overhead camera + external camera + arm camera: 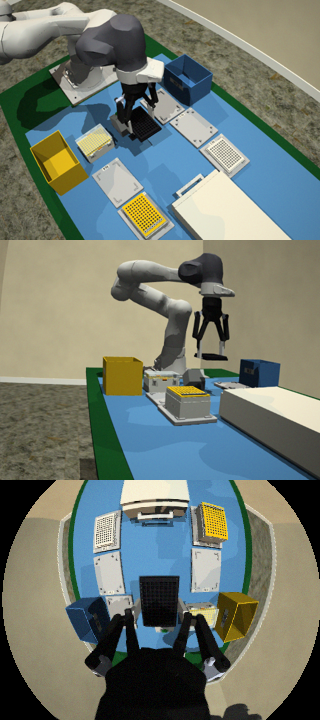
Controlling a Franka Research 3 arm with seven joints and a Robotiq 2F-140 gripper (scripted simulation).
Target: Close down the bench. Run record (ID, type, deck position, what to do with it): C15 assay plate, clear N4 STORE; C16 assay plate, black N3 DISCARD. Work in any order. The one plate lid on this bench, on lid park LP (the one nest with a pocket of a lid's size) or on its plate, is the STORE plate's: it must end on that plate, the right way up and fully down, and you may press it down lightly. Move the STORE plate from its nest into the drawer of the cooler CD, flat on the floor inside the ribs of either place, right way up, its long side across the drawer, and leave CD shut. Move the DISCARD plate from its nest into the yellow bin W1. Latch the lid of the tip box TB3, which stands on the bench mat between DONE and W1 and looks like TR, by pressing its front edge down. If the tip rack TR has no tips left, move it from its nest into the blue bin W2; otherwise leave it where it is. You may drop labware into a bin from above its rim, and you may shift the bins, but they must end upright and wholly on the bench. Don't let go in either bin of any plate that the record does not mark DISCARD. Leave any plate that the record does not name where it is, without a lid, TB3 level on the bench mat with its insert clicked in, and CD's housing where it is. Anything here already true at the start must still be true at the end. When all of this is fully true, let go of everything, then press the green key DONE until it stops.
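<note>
Now: the yellow bin W1 290 mm to the right of my hand, 160 mm behind it and 130 mm below it. The rest, counted from my hand: green DONE key: 150 mm behind, 100 mm below, 20 mm to the left; black plate: 20 mm below; tip box TB3: 130 mm to the right, 130 mm behind, 120 mm below.
</note>
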